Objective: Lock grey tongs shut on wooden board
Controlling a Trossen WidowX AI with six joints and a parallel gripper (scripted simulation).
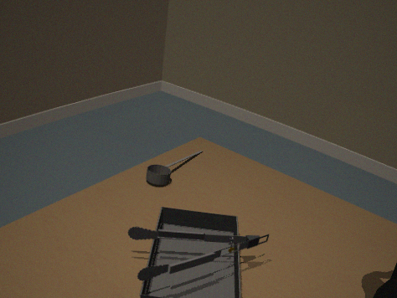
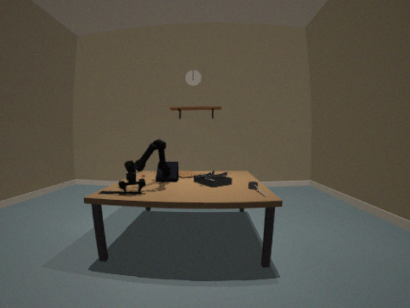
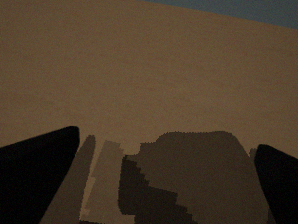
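Right now my gripper tip is 530 mm short of the yellow piece, 370 mm to the right of it and 50 mm below it. Also, from my gripper tip: grey roasting tin 600 mm ahead, 410 mm to the left, 10 mm above; dark strip 130 mm behind, 70 mm to the left, 10 mm below; small white cylinder 150 mm behind, 260 mm to the left.
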